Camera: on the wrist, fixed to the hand. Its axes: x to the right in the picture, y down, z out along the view.
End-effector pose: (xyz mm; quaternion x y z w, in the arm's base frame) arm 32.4 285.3 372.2 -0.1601 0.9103 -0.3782 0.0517
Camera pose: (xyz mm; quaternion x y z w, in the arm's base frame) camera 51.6 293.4 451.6 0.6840 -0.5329 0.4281 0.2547
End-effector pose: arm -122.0 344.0 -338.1 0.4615 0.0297 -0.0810 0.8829
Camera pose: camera -148.5 362.2 -413.7 0.4281 0.3768 -0.6106 0.5495
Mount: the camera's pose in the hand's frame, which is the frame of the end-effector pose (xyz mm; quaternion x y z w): -18.6 -55.5 -57.6 0.1120 0.0693 -0.6558 0.7434
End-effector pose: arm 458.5 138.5 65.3 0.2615 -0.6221 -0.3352 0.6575
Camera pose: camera 509.3 113.1 6.0 0.6992 -0.2829 -0.5925 0.2828
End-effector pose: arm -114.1 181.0 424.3 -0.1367 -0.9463 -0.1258 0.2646
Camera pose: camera -90.0 107.9 452.9 0.5573 -0.7889 -0.1705 0.1951
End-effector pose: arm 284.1 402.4 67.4 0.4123 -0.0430 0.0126 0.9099
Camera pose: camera 272.7 409.3 -13.6 0.4357 0.3029 -0.5540 0.6415
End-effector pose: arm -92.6 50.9 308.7 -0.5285 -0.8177 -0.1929 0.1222
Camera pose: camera -135.8 -10.3 342.4 0.1704 -0.9675 -0.1686 0.0802
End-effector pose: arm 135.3 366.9 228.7 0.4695 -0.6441 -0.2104 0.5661
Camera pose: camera 207.5 371.5 189.9 0.8494 -0.1553 -0.4230 0.2749
